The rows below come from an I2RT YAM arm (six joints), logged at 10 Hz.
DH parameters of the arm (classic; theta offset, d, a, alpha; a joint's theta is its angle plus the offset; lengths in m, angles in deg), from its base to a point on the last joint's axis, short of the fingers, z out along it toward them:
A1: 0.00 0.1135 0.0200 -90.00
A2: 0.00 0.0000 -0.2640 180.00
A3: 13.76 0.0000 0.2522 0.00
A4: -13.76 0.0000 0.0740 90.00
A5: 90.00 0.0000 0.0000 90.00
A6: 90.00 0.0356 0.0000 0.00
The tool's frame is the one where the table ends.
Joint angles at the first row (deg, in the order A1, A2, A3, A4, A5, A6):
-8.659 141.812 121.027 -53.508 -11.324 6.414
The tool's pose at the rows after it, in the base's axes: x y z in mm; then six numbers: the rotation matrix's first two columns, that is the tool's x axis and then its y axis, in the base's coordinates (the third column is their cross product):
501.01, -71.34, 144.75, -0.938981, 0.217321, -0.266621, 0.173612, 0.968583, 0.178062
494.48, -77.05, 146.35, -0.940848, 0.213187, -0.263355, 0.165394, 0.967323, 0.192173
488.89, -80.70, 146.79, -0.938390, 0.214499, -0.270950, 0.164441, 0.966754, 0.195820
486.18, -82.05, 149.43, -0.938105, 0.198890, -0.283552, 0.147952, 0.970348, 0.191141
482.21, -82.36, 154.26, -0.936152, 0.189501, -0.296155, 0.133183, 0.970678, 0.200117
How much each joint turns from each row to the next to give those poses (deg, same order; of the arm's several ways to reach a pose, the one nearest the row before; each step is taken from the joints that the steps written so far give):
-0.109 -0.800 -0.621 0.306 1.841 -2.248
-0.841 -1.531 -2.395 0.536 -1.160 -1.067
-0.549 -1.595 -2.816 1.603 -0.346 -0.434
-0.213 -1.036 -1.304 0.800 -0.051 -1.103
-0.176 -1.526 -1.682 0.787 -0.787 -0.687

